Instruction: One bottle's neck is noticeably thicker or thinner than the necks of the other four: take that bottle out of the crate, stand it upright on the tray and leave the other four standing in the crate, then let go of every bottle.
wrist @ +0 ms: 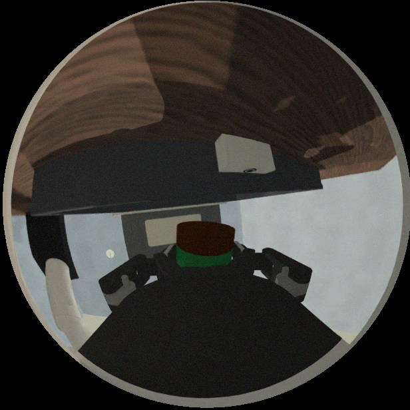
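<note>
My gripper (203, 250) is shut on a bottle (205, 238), low in the middle of the wrist view. A dark brown part and a green band of the bottle show between the fingers. Its neck and the rest of it are hidden, so I cannot tell its tilt. A long dark grey box-like side (125, 167) crosses the view above the bottle and looks like the tray's outer wall; its inside is hidden. The gripper and bottle appear apart from that wall. The other four bottles and the crate cannot be made out.
A brown wood-grained table (90, 75) fills the top of the view, with shadows on it. A pale block (244, 155) with a small dark ring mark is at the dark wall. A black upright (47, 240) and a pale rounded cylinder (61, 290) show at the left.
</note>
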